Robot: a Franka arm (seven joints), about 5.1 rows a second.
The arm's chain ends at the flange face. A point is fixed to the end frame.
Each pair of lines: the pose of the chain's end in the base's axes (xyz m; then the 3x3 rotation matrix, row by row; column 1 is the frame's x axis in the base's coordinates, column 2 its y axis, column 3 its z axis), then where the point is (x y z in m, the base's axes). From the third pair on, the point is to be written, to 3 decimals.
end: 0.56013 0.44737 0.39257; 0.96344 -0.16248 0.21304; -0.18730 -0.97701 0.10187; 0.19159 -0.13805 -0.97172
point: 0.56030 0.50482 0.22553
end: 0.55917 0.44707 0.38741; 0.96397 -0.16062 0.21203; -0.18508 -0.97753 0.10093; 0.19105 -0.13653 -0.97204
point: 0.55908 0.50429 0.22029
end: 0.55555 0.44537 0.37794; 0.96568 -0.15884 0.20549; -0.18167 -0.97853 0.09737; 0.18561 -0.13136 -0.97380
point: 0.554 0.502 0.211
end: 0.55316 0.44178 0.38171; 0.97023 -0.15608 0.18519; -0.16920 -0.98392 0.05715; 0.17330 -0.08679 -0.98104
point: 0.548 0.491 0.212
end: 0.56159 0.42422 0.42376; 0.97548 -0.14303 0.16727; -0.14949 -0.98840 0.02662; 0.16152 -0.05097 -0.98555
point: 0.553 0.468 0.253
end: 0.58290 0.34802 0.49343; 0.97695 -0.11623 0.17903; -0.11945 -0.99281 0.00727; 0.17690 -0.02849 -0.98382
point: 0.575 0.387 0.321
